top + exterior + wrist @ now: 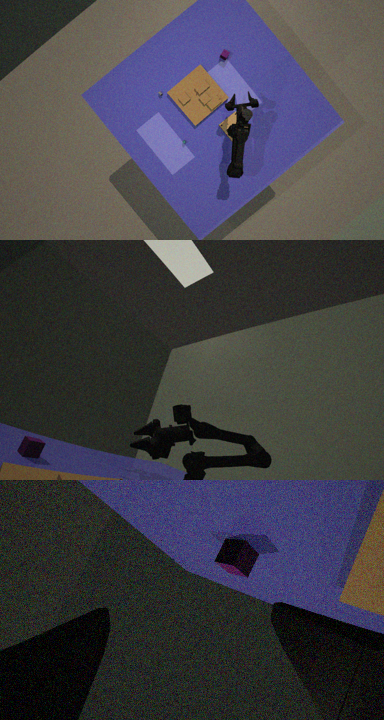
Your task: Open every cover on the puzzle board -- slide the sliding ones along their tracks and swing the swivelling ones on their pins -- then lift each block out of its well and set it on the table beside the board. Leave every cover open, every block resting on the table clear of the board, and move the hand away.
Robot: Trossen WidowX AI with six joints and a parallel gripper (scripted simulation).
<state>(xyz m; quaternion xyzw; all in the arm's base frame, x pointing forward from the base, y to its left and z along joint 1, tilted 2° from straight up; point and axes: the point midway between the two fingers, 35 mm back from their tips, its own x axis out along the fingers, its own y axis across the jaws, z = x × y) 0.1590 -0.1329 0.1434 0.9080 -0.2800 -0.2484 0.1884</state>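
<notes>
My gripper tip is now 30 cm short of the small grey block, 42 cm to the right of it and 13 cm above it. Round my gripper tip: small green block 6 cm behind, 47 cm to the left, 13 cm below; magenta block 27 cm ahead, 9 cm to the right, 12 cm below.
</notes>
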